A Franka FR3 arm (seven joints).
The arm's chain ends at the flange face. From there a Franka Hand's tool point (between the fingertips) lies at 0.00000 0.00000 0.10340 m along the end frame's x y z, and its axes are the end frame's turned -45 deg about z.
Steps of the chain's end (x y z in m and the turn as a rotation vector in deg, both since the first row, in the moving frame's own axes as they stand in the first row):
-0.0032, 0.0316, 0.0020, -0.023, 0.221, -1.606
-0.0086, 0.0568, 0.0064, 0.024, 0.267, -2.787
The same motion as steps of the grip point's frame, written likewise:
-0.0244, 0.0204, 0.0020, -0.173, 0.140, -1.606
-0.0459, 0.0344, 0.0064, -0.172, 0.206, -2.787

